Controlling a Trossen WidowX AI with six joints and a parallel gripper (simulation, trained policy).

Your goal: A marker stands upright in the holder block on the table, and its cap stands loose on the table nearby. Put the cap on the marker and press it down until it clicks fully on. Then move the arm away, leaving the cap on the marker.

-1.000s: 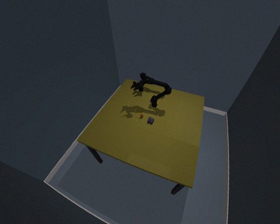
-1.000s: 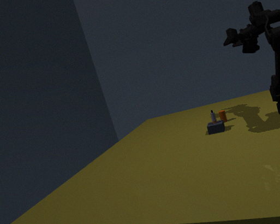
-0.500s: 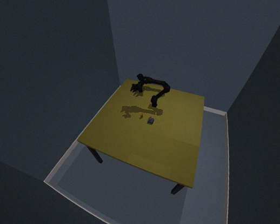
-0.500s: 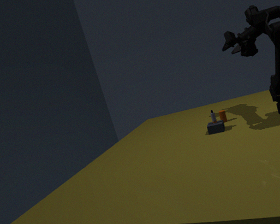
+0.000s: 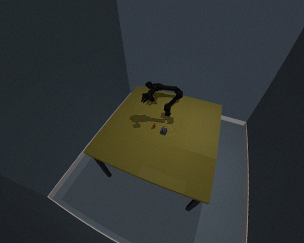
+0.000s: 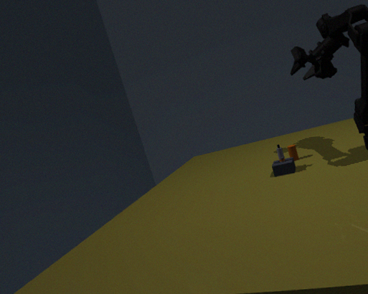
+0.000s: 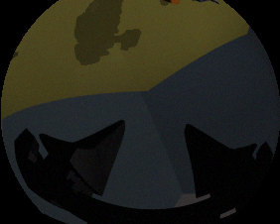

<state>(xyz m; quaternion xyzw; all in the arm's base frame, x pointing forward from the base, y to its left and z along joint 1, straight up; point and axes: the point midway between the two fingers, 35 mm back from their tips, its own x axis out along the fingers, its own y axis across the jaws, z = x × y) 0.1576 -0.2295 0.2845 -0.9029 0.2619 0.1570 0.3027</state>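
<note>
Now: gripper tip 7 cm short of the orange cap, 16 cm to the right of it and 24 cm above it. From my gripper tip the other things lie so: holder block 10 cm ahead, 29 cm to the left, 25 cm below; marker 10 cm ahead, 29 cm to the left, 20 cm below.
</note>
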